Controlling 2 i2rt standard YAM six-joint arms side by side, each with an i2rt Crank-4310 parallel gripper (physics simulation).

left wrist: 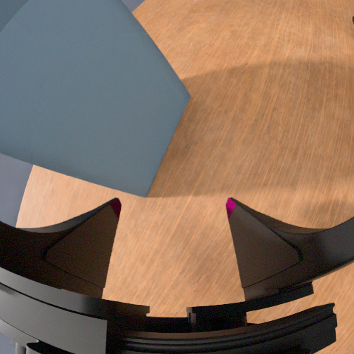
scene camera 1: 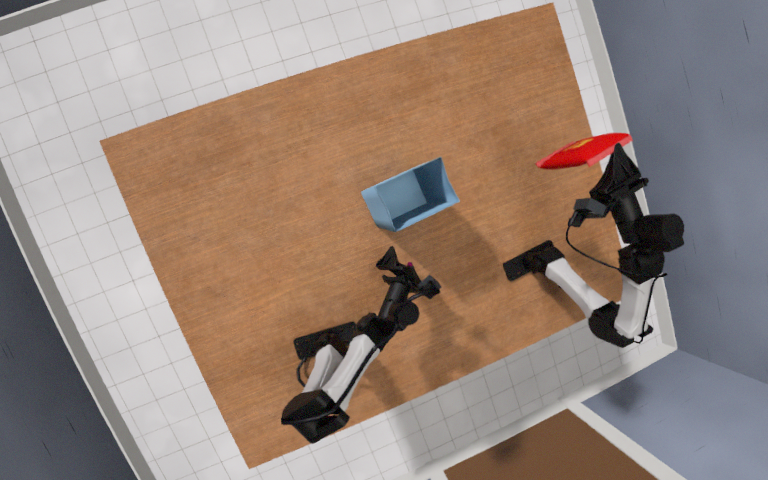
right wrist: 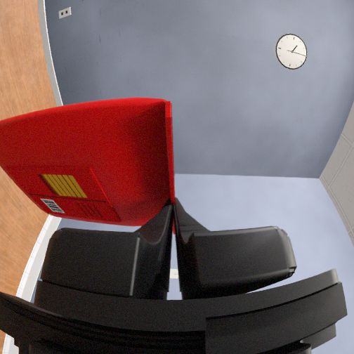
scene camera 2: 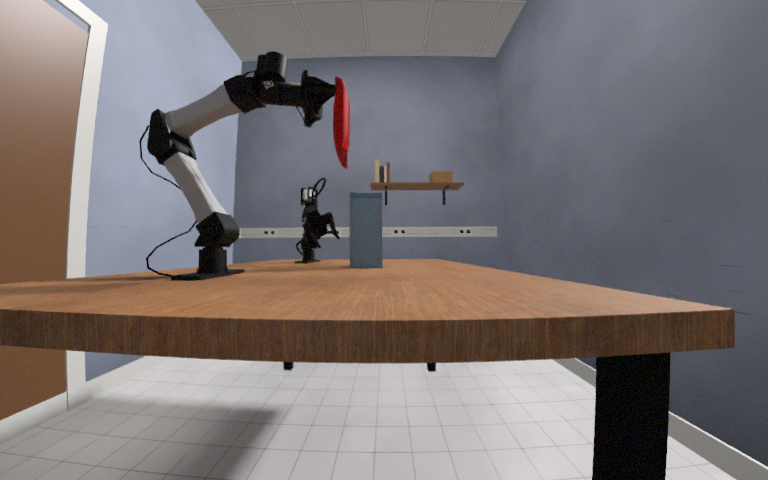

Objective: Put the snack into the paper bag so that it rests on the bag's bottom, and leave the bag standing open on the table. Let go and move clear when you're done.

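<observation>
The snack, a red packet (scene camera 1: 583, 151) (scene camera 2: 341, 121) (right wrist: 110, 155), hangs high above the table, upright on edge, to the right of the bag in scene camera 1. My right gripper (scene camera 1: 618, 148) (scene camera 2: 334, 88) (right wrist: 173, 200) is shut on its edge. The blue paper bag (scene camera 1: 410, 195) (scene camera 2: 365, 230) (left wrist: 85, 95) stands upright and open near the middle of the table; its visible inside is empty. My left gripper (scene camera 1: 400, 261) (scene camera 2: 337, 233) (left wrist: 173, 200) is open and empty, in front of the bag, apart from it.
The wooden table (scene camera 1: 254, 169) (scene camera 2: 453, 294) (left wrist: 280, 150) bears both arm bases. The right arm reaches out over the table's right edge in scene camera 1. A wall shelf (scene camera 2: 416, 185) with books is on the far wall in scene camera 2.
</observation>
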